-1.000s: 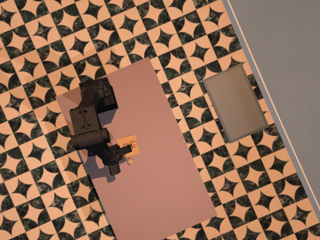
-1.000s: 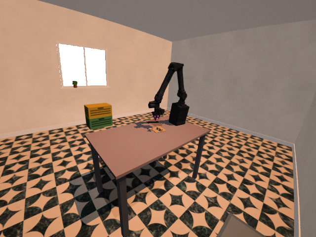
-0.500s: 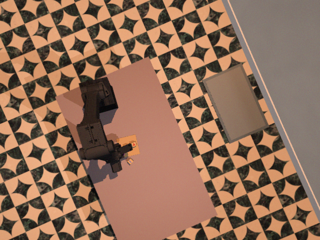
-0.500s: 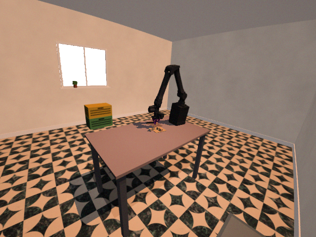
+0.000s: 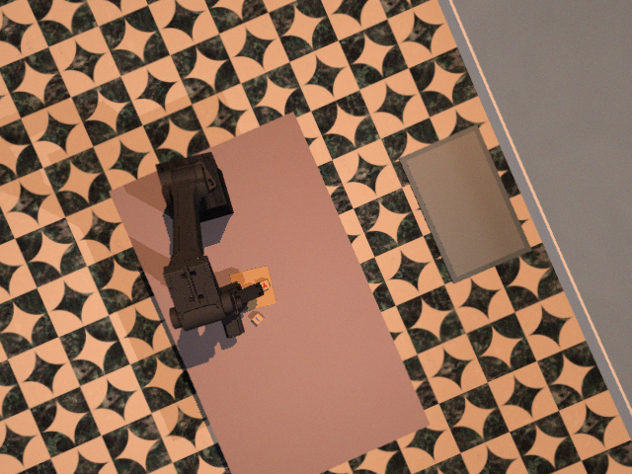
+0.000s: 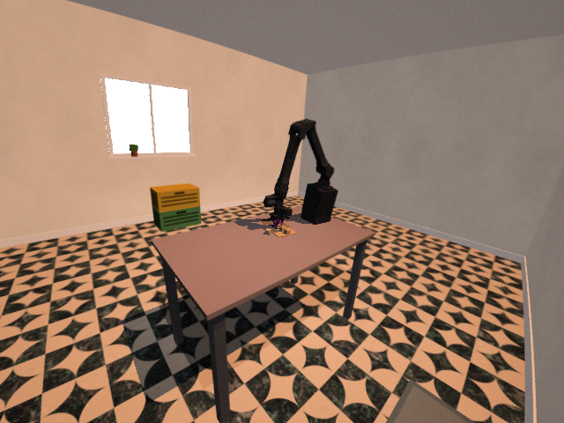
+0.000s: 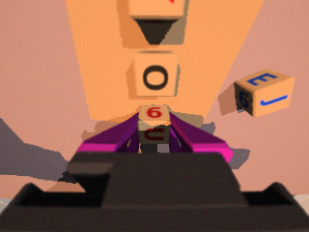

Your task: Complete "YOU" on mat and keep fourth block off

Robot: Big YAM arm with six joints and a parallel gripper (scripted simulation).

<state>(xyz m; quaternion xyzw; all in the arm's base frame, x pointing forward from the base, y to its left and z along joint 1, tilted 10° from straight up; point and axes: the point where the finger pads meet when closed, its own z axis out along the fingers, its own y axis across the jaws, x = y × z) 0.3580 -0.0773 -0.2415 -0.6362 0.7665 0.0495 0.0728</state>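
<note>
The U block is 10 mm above my hand. Round my hand: O block 10 mm ahead, 50 mm to the left; Y block 20 mm ahead, 100 mm to the left; mat 10 mm ahead, 50 mm to the left, 20 mm below.
</note>
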